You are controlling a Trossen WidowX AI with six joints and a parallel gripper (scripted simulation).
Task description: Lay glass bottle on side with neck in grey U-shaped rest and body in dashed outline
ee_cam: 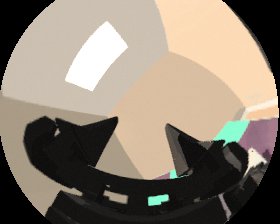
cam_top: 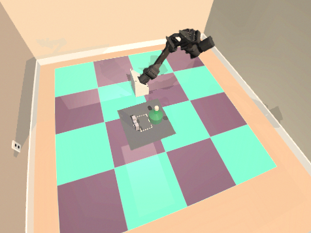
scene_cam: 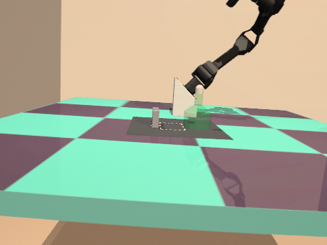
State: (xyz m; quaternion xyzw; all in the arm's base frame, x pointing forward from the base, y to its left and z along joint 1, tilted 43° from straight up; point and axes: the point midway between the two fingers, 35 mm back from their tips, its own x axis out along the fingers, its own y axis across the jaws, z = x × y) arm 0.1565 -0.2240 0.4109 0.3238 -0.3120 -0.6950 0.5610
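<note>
Right now my gripper tip is 10 cm short of the green glass bottle, 9 cm to the left of it and 49 cm above it. The rest, counted from my gripper tip: dark grey mat 10 cm ahead, 16 cm to the right, 57 cm below.
</note>
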